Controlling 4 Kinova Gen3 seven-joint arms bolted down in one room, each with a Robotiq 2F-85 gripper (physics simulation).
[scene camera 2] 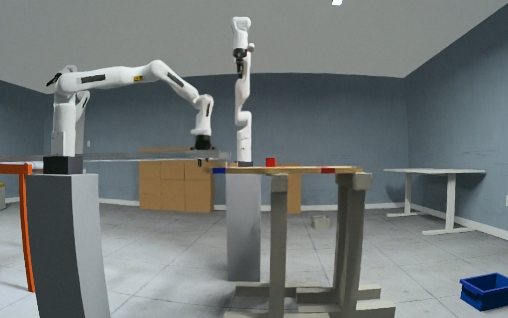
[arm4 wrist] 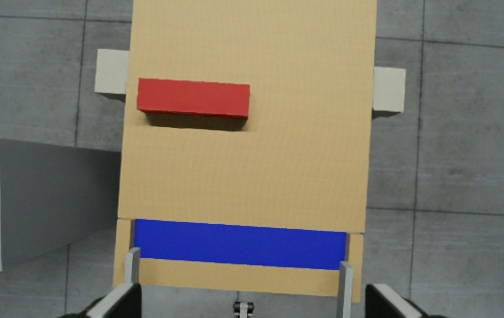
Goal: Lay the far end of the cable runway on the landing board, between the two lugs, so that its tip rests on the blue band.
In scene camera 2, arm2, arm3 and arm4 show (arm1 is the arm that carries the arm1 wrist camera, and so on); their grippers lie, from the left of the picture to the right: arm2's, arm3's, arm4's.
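Note:
The cable runway (arm4 wrist: 346, 287) (scene camera 2: 150, 156) shows as two grey rails in the arm4 wrist view, their tips over the blue band (arm4 wrist: 240, 244) (scene camera 2: 218, 170) and overlapping the inner edges of the lugs (arm4 wrist: 123, 250) (arm4 wrist: 355, 265). In scene camera 2 its far end hangs slightly above the landing board (arm4 wrist: 280, 175) (scene camera 2: 300, 170). Arm3's gripper (scene camera 2: 204, 162) is shut on the runway near that end. Arm4's gripper (arm4 wrist: 252, 301) (scene camera 2: 240, 74) is open, high above. Arm2's gripper (scene camera 2: 52, 79) is at the far left, its fingers unclear. Arm1's gripper does not show.
A red block (arm4 wrist: 194, 96) (scene camera 2: 270, 162) sits on the board. Trestle legs (scene camera 2: 278, 225) carry the board. A grey pedestal (scene camera 2: 243, 225) stands behind it, another (scene camera 2: 60, 240) at the left beside an orange frame (scene camera 2: 26, 225). A blue bin (scene camera 2: 484, 295) is at the right.

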